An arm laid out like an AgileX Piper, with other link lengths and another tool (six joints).
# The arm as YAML. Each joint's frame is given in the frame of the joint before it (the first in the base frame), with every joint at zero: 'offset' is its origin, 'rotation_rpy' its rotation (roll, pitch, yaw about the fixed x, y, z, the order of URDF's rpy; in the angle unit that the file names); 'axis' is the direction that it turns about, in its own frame. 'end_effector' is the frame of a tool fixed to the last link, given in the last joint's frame.
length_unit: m
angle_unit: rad
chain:
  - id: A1
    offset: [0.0, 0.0, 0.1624]
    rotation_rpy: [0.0, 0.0, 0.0]
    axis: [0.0, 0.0, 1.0]
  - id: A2
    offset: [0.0, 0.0, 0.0]
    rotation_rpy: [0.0, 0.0, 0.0]
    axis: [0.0, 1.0, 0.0]
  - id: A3
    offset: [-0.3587, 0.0, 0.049]
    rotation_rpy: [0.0, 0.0, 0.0]
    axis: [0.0, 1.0, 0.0]
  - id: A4
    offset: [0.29, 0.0, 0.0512]
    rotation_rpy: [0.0, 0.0, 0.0]
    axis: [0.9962, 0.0, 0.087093]
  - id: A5
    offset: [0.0, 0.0, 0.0]
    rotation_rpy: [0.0, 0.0, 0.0]
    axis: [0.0, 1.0, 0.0]
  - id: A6
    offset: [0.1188, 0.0, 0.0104]
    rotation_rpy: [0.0, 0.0, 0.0]
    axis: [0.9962, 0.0, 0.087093]
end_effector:
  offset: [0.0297, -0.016, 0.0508]
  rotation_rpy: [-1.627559, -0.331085, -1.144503]
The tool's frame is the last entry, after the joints.
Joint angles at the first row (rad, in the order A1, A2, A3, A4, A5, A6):
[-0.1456, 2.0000, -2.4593, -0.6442, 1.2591, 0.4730]
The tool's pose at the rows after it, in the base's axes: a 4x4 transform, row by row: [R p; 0 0 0 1], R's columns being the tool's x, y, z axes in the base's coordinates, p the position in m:
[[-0.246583 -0.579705 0.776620 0.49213], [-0.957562 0.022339 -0.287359 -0.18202], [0.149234 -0.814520 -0.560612 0.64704], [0 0 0 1]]
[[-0.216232 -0.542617 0.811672 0.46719], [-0.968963 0.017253 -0.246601 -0.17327], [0.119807 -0.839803 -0.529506 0.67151], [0 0 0 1]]
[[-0.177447 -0.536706 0.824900 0.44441], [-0.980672 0.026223 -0.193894 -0.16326], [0.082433 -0.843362 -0.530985 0.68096], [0 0 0 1]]
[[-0.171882 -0.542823 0.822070 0.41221], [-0.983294 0.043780 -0.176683 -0.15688], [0.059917 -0.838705 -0.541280 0.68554], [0 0 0 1]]
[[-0.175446 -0.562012 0.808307 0.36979], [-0.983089 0.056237 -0.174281 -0.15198], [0.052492 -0.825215 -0.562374 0.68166], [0 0 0 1]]
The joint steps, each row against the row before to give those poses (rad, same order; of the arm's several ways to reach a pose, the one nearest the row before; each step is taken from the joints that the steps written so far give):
[0.0018, -0.0670, -0.0042, 0.0053, 0.0023, 0.0000]
[0.0000, -0.0622, 0.0070, 0.0496, 0.0019, -0.0203]
[0.0022, -0.0789, 0.0700, 0.0560, 0.0018, -0.0092]
[0.0016, -0.1045, 0.1195, 0.0163, 0.0018, 0.0130]
[-0.0027, -0.1396, 0.1815, 0.0006, -0.0115, 0.0150]

